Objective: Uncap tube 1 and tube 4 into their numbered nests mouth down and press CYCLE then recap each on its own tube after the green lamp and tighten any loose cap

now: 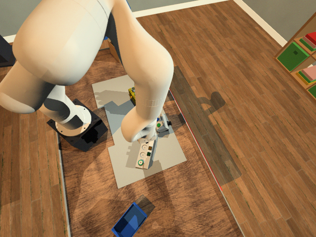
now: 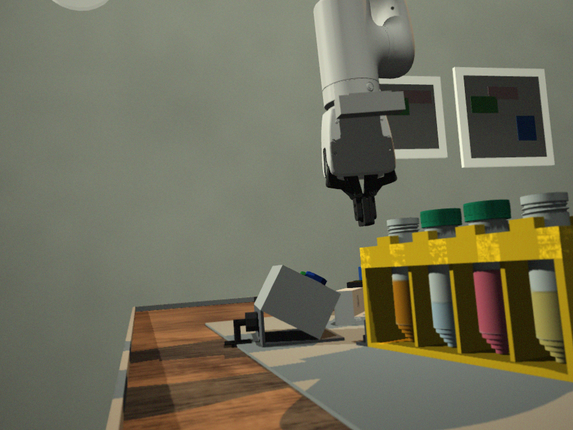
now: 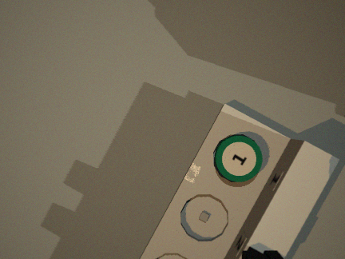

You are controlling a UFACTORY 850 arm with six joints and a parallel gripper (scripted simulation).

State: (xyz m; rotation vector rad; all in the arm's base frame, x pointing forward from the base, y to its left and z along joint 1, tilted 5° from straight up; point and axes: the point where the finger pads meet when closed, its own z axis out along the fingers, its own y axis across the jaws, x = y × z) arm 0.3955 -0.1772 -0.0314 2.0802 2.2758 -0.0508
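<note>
Now: the blue cycle key 16 cm to the left of my hand, 10 cm ahead of it and 9 cm below it. The rest, counted from my hand: green cap (14 cm below, 10 cm to the right, 6 cm behind); grey key housing (14 cm to the left, 12 cm ahead, 10 cm below); green key (12 cm to the left, 10 cm ahead, 9 cm below).
</note>
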